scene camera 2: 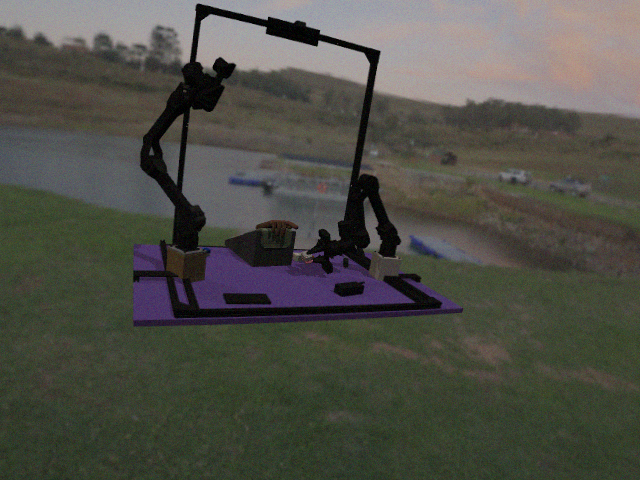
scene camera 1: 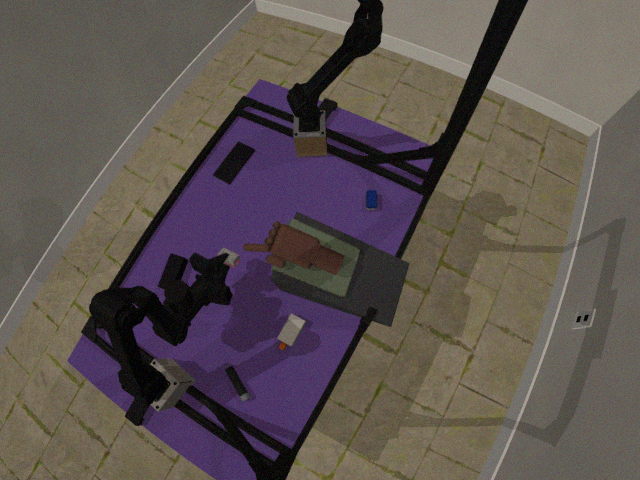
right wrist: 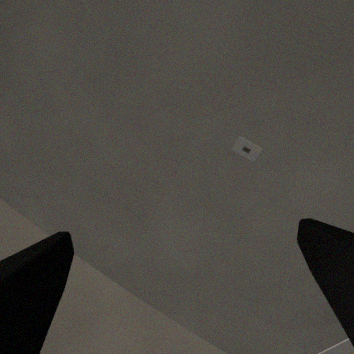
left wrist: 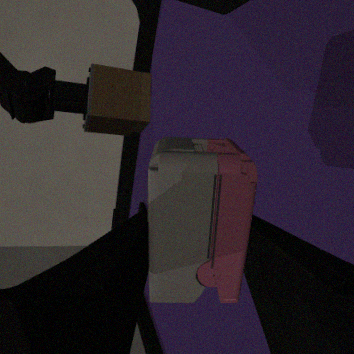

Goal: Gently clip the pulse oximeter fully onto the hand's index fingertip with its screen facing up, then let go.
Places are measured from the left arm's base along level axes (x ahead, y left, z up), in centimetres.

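Pixels of known places: left gripper, fingertip midpoint: (scene camera 2: 306, 257) (scene camera 1: 228, 257) (left wrist: 194, 223); right gripper, fingertip midpoint: (scene camera 2: 229, 75) (right wrist: 186, 236); left arm's base, link origin: (scene camera 2: 387, 255) (scene camera 1: 155, 385); right arm's base, link origin: (scene camera 2: 187, 248) (scene camera 1: 309, 123) (left wrist: 86, 99).
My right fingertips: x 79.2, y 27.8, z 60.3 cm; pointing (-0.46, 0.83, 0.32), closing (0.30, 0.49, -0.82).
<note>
Ahead of a thing's pixels: the offset from my right fingertips to its top centre. "pt": to the spot under its first point. Level surfaces: height alone.
The white and pink pulse oximeter @(dx -40.0, dy -21.6, dz -59.5 cm) (scene camera 1: 229, 257) (scene camera 2: 301, 257) (left wrist: 200, 220) is held between the fingers of my left gripper (scene camera 1: 222, 263) (scene camera 2: 316, 258) (left wrist: 194, 223), which is shut on it. In scene camera 1 it is a short distance left of the brown hand's outstretched index fingertip (scene camera 1: 249, 247), apart from it. The hand (scene camera 1: 295, 244) (scene camera 2: 279, 225) rests palm down on a green pad @(pt dx -28.9, dy -49.1, dz -59.5 cm) (scene camera 1: 333, 281) on a dark wedge (scene camera 1: 379, 281) (scene camera 2: 253, 248). My right gripper (scene camera 2: 228, 68) (right wrist: 186, 236) is open and empty, raised high, away from the hand.
On the purple table @(dz -70.8 cm) (scene camera 1: 206, 206) (scene camera 2: 289, 284) are a blue block @(dx -0.1, dy -42.6, dz -67.6 cm) (scene camera 1: 371, 199), a white box with an orange end @(dx -46.3, dy -46.6, dz -68.0 cm) (scene camera 1: 292, 329), a dark cylinder @(dx -66.5, dy -43.3, dz -68.1 cm) (scene camera 1: 237, 382), a flat black slab @(dx -13.6, dy +3.4, dz -70.0 cm) (scene camera 1: 234, 162) (scene camera 2: 247, 298) and a black box @(dx -54.3, dy -6.7, dz -67.3 cm) (scene camera 1: 172, 270) (scene camera 2: 348, 288). Black rails edge the table.
</note>
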